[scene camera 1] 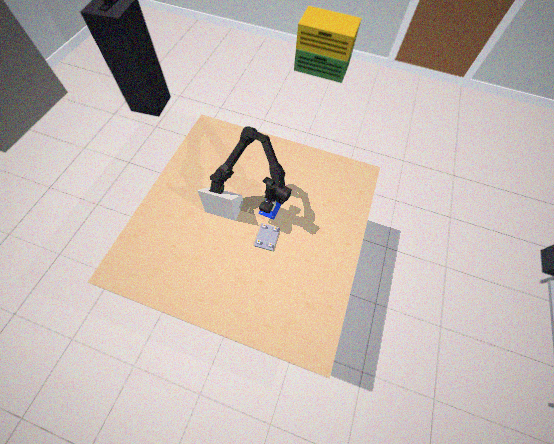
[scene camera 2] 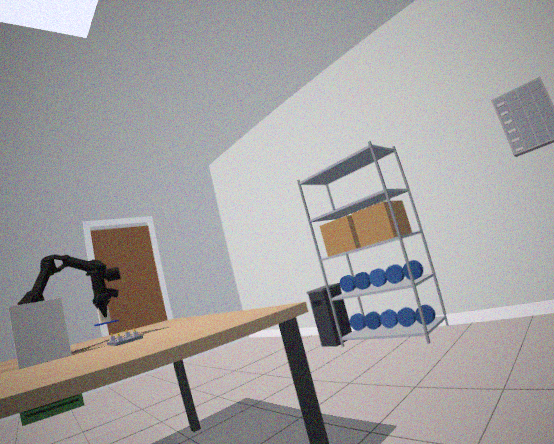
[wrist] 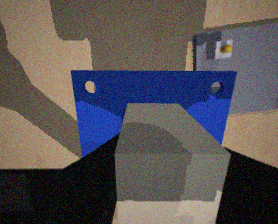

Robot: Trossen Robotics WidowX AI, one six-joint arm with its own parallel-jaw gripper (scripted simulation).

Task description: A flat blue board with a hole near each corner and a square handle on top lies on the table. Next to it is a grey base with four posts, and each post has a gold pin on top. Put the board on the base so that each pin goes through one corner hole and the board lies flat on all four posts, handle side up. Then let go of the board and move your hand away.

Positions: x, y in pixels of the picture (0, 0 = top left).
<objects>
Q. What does the gripper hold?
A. A flat blue board.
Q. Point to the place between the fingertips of the gripper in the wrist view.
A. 154, 138
</objects>
